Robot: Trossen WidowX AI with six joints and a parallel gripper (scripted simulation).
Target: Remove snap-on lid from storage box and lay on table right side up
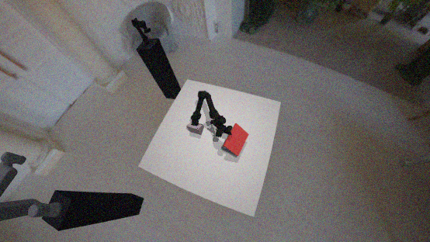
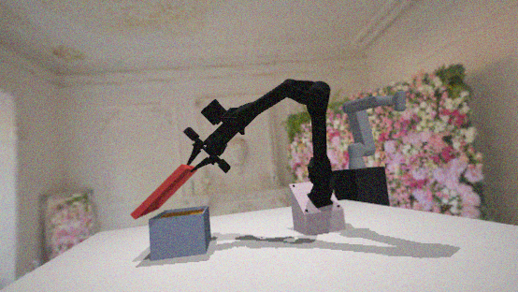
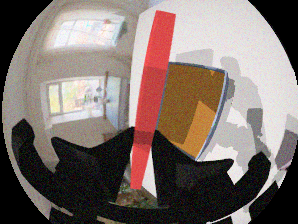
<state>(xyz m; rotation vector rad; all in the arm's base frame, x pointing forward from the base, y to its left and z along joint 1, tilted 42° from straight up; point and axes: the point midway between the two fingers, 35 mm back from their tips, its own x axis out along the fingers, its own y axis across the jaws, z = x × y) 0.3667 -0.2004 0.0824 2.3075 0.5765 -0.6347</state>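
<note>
The red lid lies 6 cm ahead of my gripper tip, 5 cm below it and 2 cm to the right of it. Also, from my gripper tip: storage box (18 cm below, 3 cm ahead, 1 cm to the right).
</note>
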